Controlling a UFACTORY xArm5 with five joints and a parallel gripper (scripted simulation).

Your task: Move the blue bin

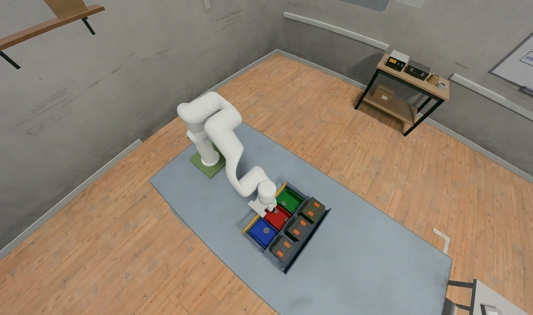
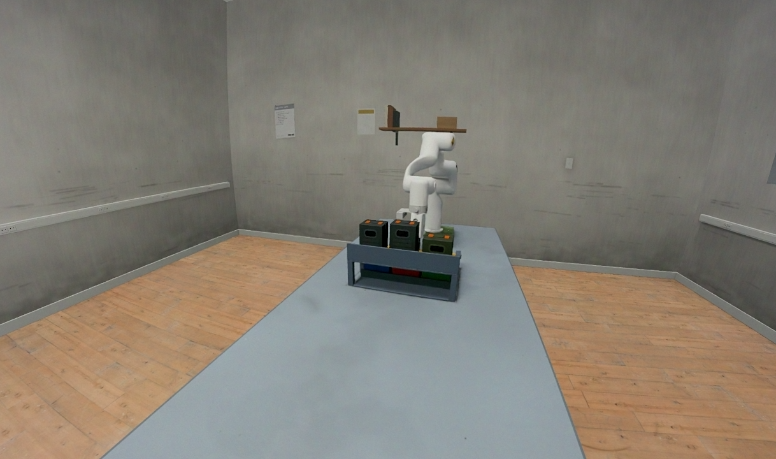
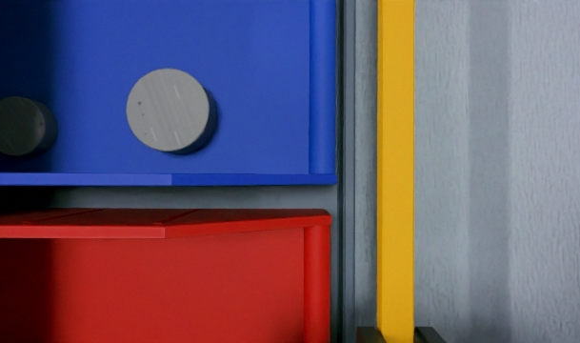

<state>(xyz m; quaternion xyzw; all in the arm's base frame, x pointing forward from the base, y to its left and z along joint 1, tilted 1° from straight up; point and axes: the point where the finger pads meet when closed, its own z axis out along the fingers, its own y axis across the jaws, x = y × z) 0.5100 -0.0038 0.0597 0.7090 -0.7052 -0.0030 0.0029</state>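
Now: the yellow bar 2 cm below my hand. The rest, counted from my hand: red bin: 10 cm ahead, 3 cm below; grey shelf: 13 cm ahead, 1 cm below; grey disc: 8 cm ahead, 9 cm to the right, 6 cm below.
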